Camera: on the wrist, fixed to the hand. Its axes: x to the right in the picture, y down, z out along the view.
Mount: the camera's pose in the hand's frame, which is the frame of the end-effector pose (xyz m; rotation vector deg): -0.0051 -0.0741 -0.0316 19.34 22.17 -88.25
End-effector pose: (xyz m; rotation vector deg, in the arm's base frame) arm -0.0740 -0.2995 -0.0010 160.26 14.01 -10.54
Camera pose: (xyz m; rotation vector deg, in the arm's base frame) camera -0.0899 -0.2207 0.0065 -110.71 -127.84 0.01
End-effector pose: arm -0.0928 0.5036 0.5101 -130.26 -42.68 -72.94
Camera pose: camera -0.1623 0.5401 0.5288 -48.10 -140.44 -101.48
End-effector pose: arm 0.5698 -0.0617 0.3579 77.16 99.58 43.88
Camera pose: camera 0.5069 -0.0852 0.3131 -15.18 146.06 -11.65
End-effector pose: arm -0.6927 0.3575 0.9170 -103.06 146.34 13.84
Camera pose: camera -0.6190 0.3338 0.9398 -174.22 32.05 -30.93
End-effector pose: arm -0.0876 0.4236 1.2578 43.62 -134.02 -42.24
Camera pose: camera -0.0383 0.3659 1.2303 149.13 -66.92 -34.16
